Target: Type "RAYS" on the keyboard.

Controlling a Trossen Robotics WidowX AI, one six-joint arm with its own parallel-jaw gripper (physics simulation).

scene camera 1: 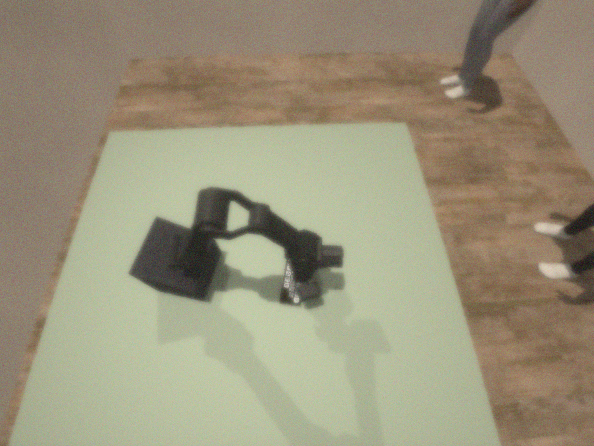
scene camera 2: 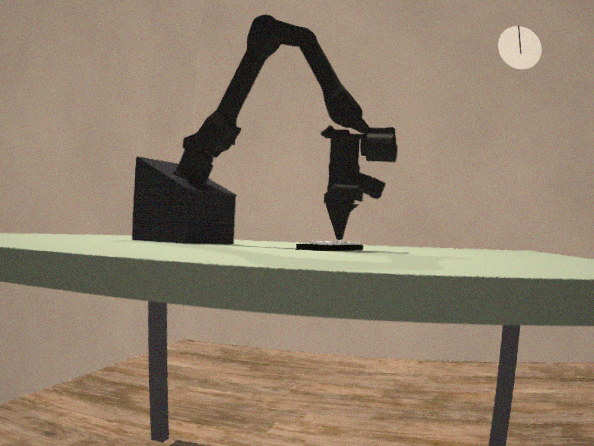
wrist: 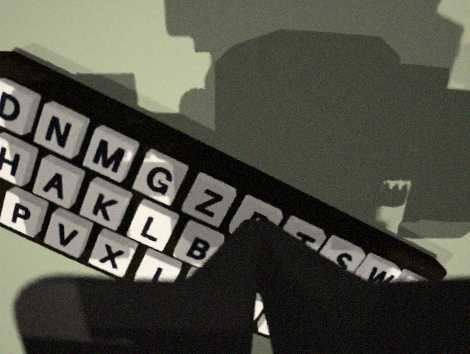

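Seen in the pictures: gripper, between the fingertips: [scene camera 1: 299, 276] [scene camera 2: 339, 239] [wrist: 255, 232]; arm's base, origin of its link: [scene camera 1: 178, 258] [scene camera 2: 189, 177].
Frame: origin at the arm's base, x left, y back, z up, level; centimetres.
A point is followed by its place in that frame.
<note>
The black keyboard [scene camera 1: 288, 281] {y -29.2, x -10.4, z -12.7 cm} [scene camera 2: 312, 247] {y -28.0, x -17.2, z -13.7 cm} [wrist: 165, 137] {y -35.8, x -6.4, z -13.1 cm} lies flat on the table, with light keys in slanting rows in the wrist view. My gripper [scene camera 2: 340, 238] {y -33.0, x -9.7, z -12.1 cm} [wrist: 255, 232] {y -33.0, x -9.7, z -12.1 cm} is shut and empty, pointing straight down. Its fingertips are at the R key [wrist: 261, 205] {y -33.8, x -9.8, z -12.6 cm} and cover its lower part. They are very close to the key tops; whether they touch is unclear. The A key [wrist: 58, 182] {y -34.0, x -2.7, z -12.6 cm} is far to the left in the middle row. The S key [wrist: 344, 260] {y -31.7, x -13.3, z -12.6 cm} is right of R, past T. The end key [wrist: 416, 276] {y -31.0, x -16.7, z -12.8 cm} beyond W is mostly hidden, its letter unreadable.
The pale green table [scene camera 1: 260, 160] {y -29.6, x 40.9, z -14.2 cm} [scene camera 2: 450, 300] {y -41.0, x -74.5, z -16.2 cm} carries the arm's dark base block [scene camera 1: 170, 255] {y -0.7, x -2.6, z 8.2 cm} [scene camera 2: 183, 210] {y -1.6, x -9.7, z -7.5 cm} at the left. A person's legs [scene camera 1: 477, 50] show at the upper right, and two more feet [scene camera 1: 555, 250] at the right edge. A round clock [scene camera 2: 520, 47] hangs on the wall.
</note>
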